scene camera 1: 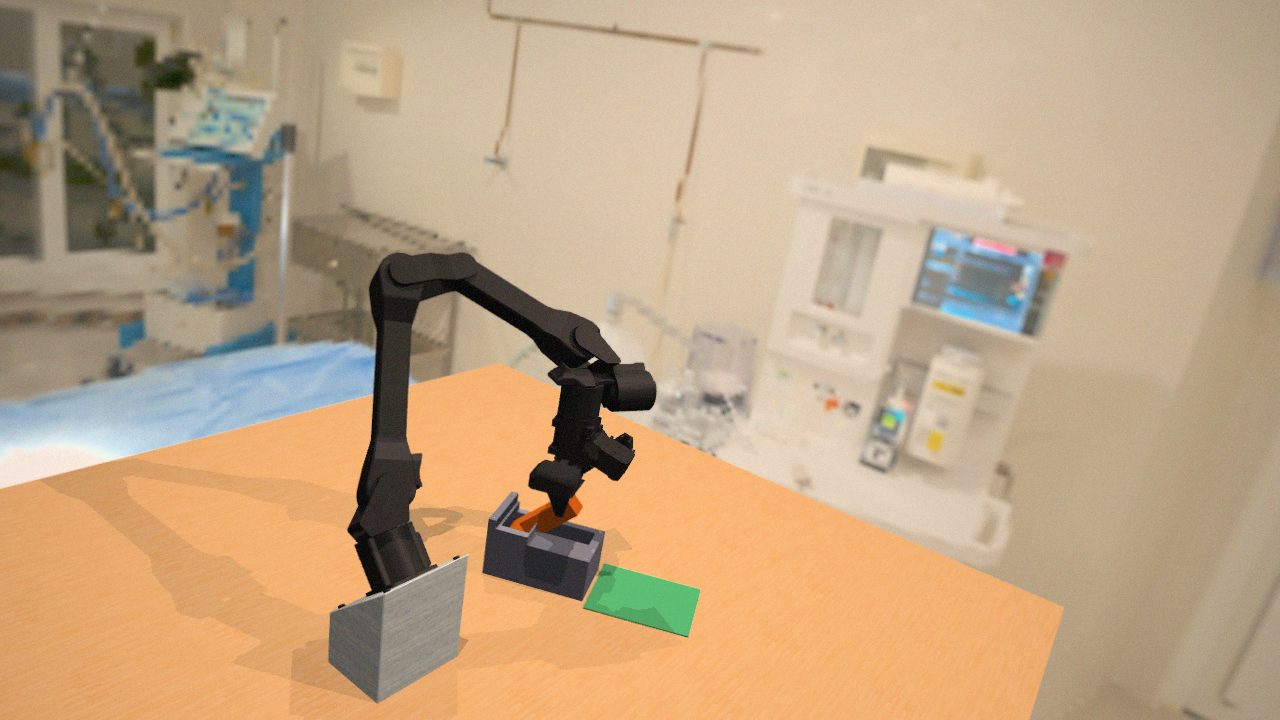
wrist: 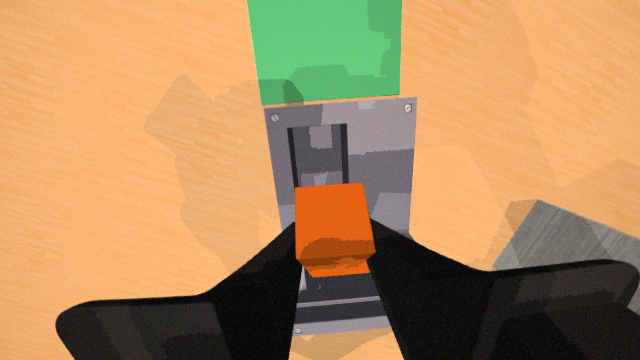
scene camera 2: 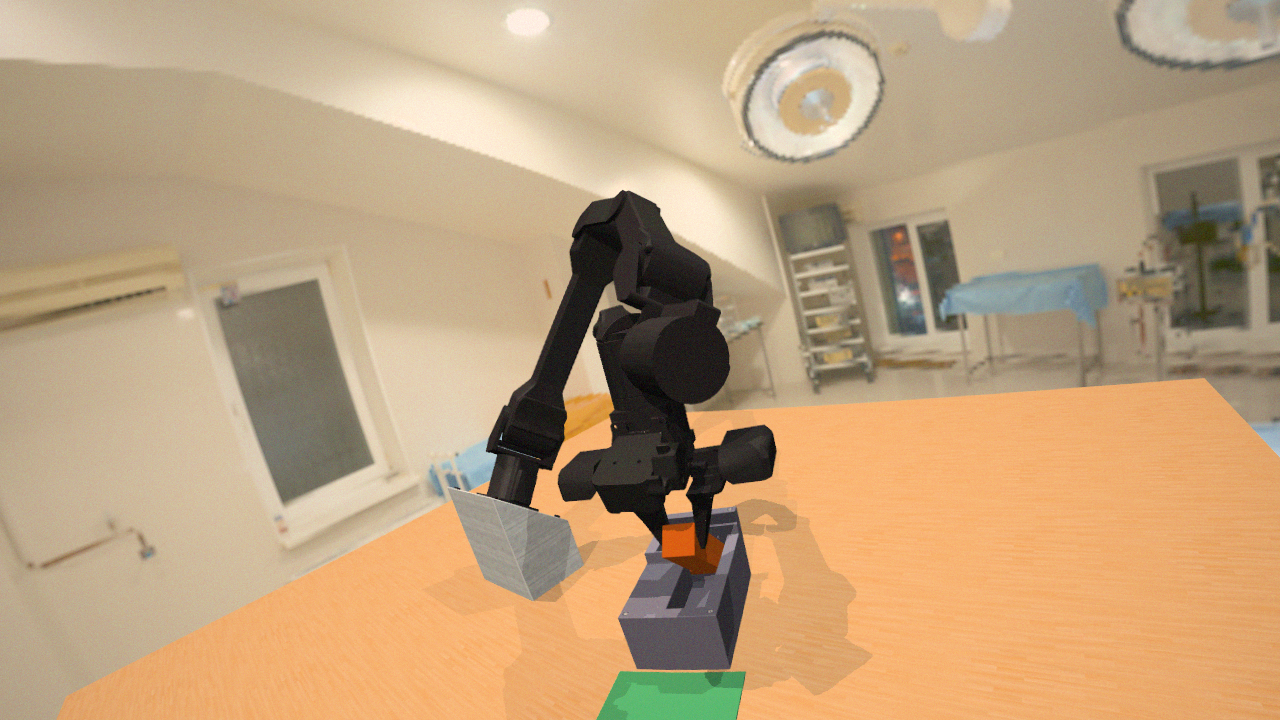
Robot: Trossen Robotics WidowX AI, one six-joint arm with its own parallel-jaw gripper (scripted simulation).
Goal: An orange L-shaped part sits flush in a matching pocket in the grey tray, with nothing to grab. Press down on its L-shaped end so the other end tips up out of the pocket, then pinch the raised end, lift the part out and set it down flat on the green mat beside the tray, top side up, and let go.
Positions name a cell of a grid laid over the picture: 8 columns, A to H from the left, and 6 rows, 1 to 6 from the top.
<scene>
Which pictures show the orange L-shaped part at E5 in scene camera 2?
Scene camera 1, the wrist view and scene camera 2: all of them.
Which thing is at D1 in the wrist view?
A green mat.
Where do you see a green mat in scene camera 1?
At E6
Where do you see an orange L-shaped part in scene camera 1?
D5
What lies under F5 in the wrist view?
The gripper.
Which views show the gripper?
Scene camera 1, the wrist view and scene camera 2: all of them.
</scene>
